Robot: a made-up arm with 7 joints.
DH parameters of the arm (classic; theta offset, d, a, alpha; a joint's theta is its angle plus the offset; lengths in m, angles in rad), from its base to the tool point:
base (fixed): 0 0 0 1.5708
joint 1: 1.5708 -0.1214 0 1.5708
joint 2: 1.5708 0 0 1.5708
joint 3: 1.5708 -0.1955 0 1.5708
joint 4: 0 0 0 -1.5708
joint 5: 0 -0.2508 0 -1.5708
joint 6: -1.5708 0 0 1.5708
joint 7: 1.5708 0 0 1.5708
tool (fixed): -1.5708 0 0 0
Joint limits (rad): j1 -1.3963..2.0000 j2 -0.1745..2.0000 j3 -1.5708..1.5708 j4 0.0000..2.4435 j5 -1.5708..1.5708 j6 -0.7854..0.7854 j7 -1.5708..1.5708
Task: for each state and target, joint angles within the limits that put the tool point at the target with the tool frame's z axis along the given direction. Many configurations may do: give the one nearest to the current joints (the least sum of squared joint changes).
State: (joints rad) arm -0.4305 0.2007 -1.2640 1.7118 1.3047 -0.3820 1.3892
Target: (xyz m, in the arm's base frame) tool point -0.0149 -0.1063 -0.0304 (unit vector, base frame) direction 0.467 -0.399 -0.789
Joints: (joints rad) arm -0.4557 -0.1724 -1.5708 2.0838 0.6934 -0.3760 1.5606
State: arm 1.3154 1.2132 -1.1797 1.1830 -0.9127 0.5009 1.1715
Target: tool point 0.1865 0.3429 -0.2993 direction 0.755 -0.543 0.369
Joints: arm 0.5005 0.9779 -1.4525 0.7417 -0.6405 0.4979 1.5432
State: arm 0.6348 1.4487 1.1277 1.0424 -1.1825 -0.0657 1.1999
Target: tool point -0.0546 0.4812 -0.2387 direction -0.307 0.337 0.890
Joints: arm -0.2249 0.7198 1.5708 0.4501 -1.0499 -0.0659 1.5692
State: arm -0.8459 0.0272 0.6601 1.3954 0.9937 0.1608 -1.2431
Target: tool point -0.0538 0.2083 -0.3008 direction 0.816 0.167 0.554
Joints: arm -0.9750 -0.1745 0.5108 1.5728 1.5649 0.1620 -1.5689
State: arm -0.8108 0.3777 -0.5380 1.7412 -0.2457 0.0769 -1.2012
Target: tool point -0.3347 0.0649 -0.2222 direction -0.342 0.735 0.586
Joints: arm -1.1049 0.3365 -1.3162 0.8669 -0.8725 -0.2455 -1.0902
